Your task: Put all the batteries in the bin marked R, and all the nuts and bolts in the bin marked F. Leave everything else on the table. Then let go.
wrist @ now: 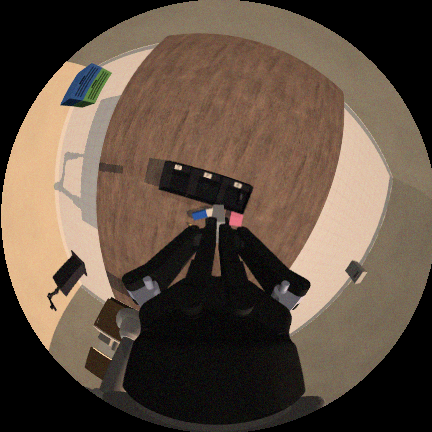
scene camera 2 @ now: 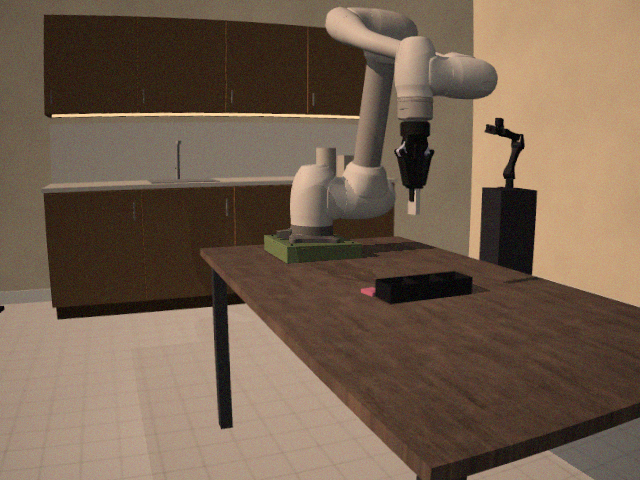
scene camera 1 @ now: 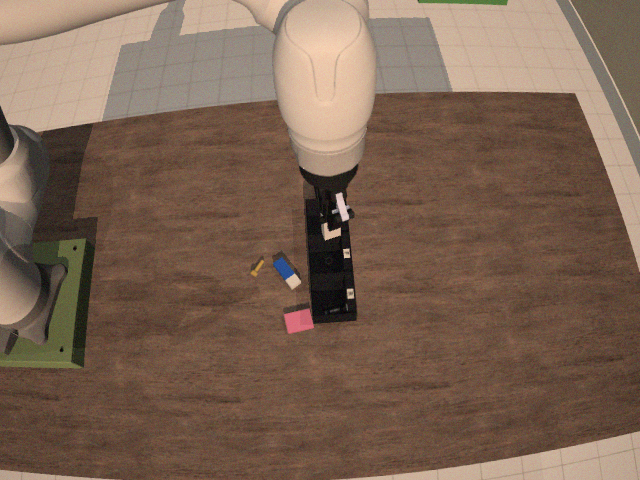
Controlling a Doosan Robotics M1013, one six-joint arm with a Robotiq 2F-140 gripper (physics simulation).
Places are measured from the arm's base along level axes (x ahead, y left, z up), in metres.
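Pixels of known places: gripper, fingertip midpoint: (wrist: 217, 212) (scene camera 2: 413, 214) (scene camera 1: 331, 233); arm's base at its link origin: (scene camera 2: 311, 239) (scene camera 1: 25, 299).
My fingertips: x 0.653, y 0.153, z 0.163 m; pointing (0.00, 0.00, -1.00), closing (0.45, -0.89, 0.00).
For each thing: its top centre in the pictures, then the offset to it from my fingertips. "spot": a spot on its surface instead.
- black three-bin tray at its top centre: (scene camera 1: 330, 253) (scene camera 2: 424, 278) (wrist: 203, 186) dx -0.009, dy +0.040, dz -0.171 m
- bin marked F at a spot on its surface: (scene camera 1: 346, 253) (wrist: 207, 175) spot: dx +0.022, dy +0.046, dz -0.175 m
- small dark ring-like nut at its top centre: (scene camera 1: 328, 260) dx -0.012, dy +0.038, dz -0.202 m
- bin marked R at a spot on its surface: (scene camera 1: 350, 293) (wrist: 237, 184) spot: dx +0.039, dy -0.036, dz -0.175 m
- dark battery-like piece at its top centre: (scene camera 1: 335, 308) (wrist: 239, 195) dx +0.014, dy -0.062, dz -0.196 m
- small yellow bolt-shaped piece at its top centre: (scene camera 1: 257, 266) dx -0.154, dy +0.010, dz -0.204 m
- white eraser at its top centre: (scene camera 1: 286, 272) (wrist: 202, 214) dx -0.093, dy +0.005, dz -0.204 m
- pink block at its top centre: (scene camera 1: 298, 320) (scene camera 2: 372, 289) (wrist: 235, 217) dx -0.054, dy -0.091, dz -0.207 m
- third bin at a spot on its surface: (wrist: 178, 167) spot: dx +0.006, dy +0.126, dz -0.175 m
My gripper (scene camera 1: 331, 230) (scene camera 2: 413, 202) (wrist: 217, 212) is shut with nothing between its fingers, high above the table near the black three-bin tray (scene camera 2: 423, 289). In the bin marked F (scene camera 1: 346, 253) (wrist: 207, 175), a small dark ring-like nut (scene camera 1: 328, 260) shows faintly. In the bin marked R (scene camera 1: 350, 293) (wrist: 238, 185), a dark battery-like piece (scene camera 1: 333, 310) lies near the end wall. A small yellow bolt-shaped piece (scene camera 1: 257, 267) lies on the table left of the tray in scene camera 1; it is mostly hidden in the wrist view.
A blue and white eraser (scene camera 1: 285, 272) (wrist: 199, 214) lies between the yellow piece and the tray. A pink block (scene camera 1: 298, 320) (scene camera 2: 368, 291) (wrist: 236, 219) lies by the tray's R end. The third bin (wrist: 178, 167) is partly covered by my gripper in scene camera 1.
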